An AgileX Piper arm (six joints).
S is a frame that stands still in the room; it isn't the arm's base.
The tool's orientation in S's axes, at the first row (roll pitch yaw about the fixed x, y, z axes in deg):
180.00, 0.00, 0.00
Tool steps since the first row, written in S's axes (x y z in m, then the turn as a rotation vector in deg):
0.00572, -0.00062, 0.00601, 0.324, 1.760, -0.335
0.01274, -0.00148, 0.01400, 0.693, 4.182, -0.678
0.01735, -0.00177, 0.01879, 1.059, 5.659, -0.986
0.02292, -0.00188, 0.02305, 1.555, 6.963, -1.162
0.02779, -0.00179, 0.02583, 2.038, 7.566, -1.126
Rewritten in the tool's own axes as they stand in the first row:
0.00572, 0.00062, -0.00601, 0.324, -1.760, 0.335
0.01274, 0.00148, -0.01400, 0.693, -4.182, 0.678
0.01735, 0.00177, -0.01879, 1.059, -5.659, 0.986
0.02292, 0.00188, -0.02305, 1.555, -6.963, 1.162
0.02779, 0.00179, -0.02583, 2.038, -7.566, 1.126

